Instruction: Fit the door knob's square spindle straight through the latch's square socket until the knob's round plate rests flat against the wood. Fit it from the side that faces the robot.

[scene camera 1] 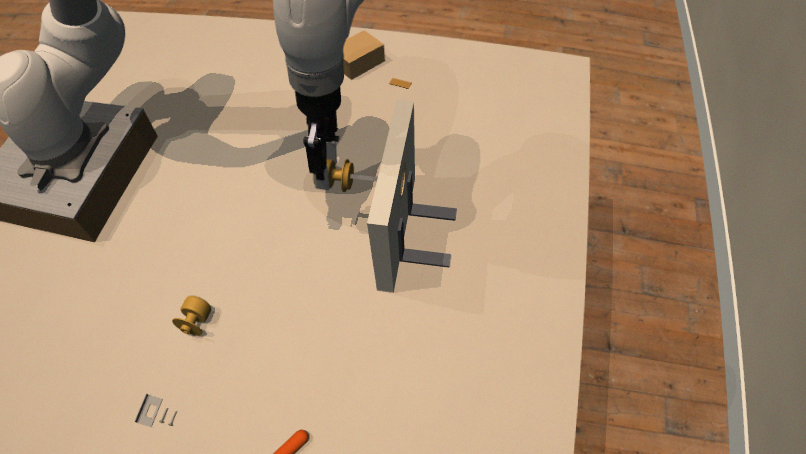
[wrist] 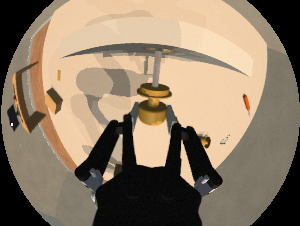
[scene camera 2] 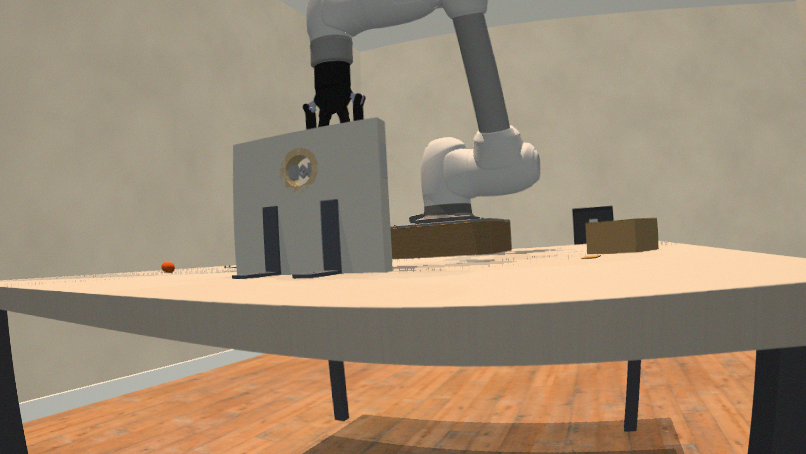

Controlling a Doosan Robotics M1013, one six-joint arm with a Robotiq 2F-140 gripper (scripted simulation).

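On a wooden door panel, (scene camera 1: 390, 201) and (scene camera 2: 253, 141) are the same spot.
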